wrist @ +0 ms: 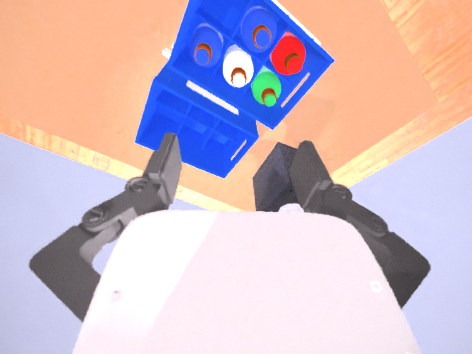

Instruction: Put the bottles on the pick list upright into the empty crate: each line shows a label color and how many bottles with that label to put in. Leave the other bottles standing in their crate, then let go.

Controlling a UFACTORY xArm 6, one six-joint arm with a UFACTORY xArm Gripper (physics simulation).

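Places are measured from the arm's base along level axes (x ahead, y left, z up), in centimetres.
Pixels of known places: gripper, between the fingertips: (238,152).
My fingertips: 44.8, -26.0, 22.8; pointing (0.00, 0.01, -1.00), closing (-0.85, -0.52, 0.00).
Observation:
Ahead of a thing's pixels: the offset from my fingertips to its top centre, as dx, dy, dz. "spot": to the spot under its first point. Level surfaces: height alone.
A blue crate {spot: -14.9, +8.1, -34.0} (262,114) at the top of the wrist view holds upright bottles: a blue-labelled bottle {+4.0, +5.2, -31.8} (207,41), another blue-labelled bottle {-3.7, -4.1, -31.8} (258,22), a white one {-4.6, +4.5, -31.8} (237,61), a green one {-13.2, +3.9, -31.8} (265,85) and a red one {-12.3, -4.6, -31.8} (287,49). One compartment at its upper left shows no bottle. The empty blue crate {spot: -11.7, +30.7, -33.0} (207,164) stands beside it, at its lower left in the view; no bottle shows in its visible compartments. My gripper (238,152) is open with nothing between its fingers, above the crates; its left fingertip overlaps the empty crate in the view. The pick list does not show.
The crates stand on an orange-brown mat {dz -48.1} (90,65) on a wooden table (447,65), whose edge runs below them. A dark block-shaped object (272,175) shows beside the right finger. White strips mark the crate walls.

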